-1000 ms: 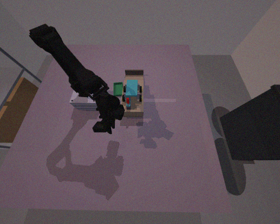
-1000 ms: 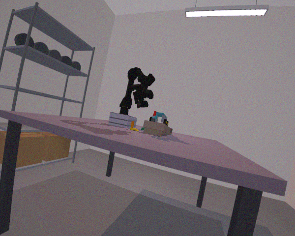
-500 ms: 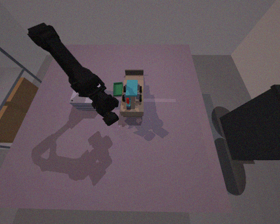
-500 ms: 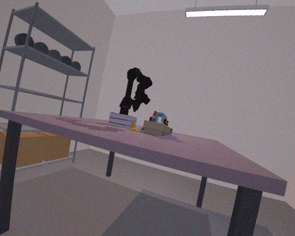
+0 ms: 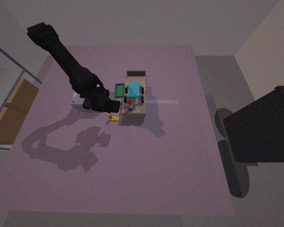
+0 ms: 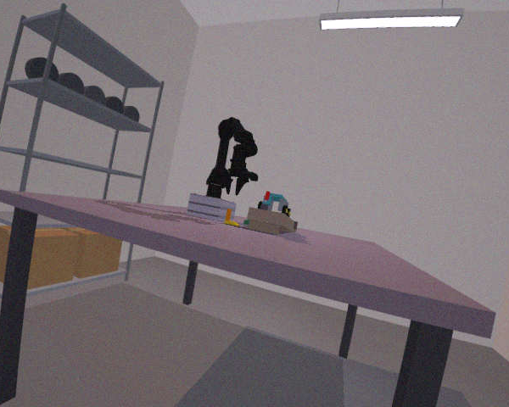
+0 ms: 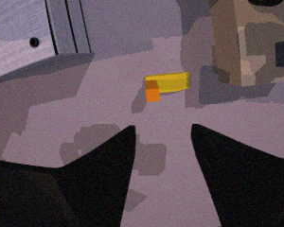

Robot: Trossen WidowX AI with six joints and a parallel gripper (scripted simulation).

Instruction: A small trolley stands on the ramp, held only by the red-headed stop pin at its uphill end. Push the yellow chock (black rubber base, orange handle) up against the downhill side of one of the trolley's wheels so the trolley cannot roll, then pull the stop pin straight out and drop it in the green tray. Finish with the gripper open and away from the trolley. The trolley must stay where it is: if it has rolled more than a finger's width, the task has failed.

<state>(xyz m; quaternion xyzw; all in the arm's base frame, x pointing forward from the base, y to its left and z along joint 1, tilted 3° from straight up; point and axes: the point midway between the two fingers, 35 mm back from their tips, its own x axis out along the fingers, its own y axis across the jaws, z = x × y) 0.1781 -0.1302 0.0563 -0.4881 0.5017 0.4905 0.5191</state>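
Right now the yellow chock is 2 cm ahead of my gripper tip, 1 cm to the left of it and 11 cm below it. Also, from my gripper tip: tan ramp: 14 cm ahead, 16 cm to the left, 8 cm below; red-headed stop pin: 13 cm ahead, 6 cm to the left; blue trolley: 14 cm ahead, 16 cm to the left, 2 cm below.
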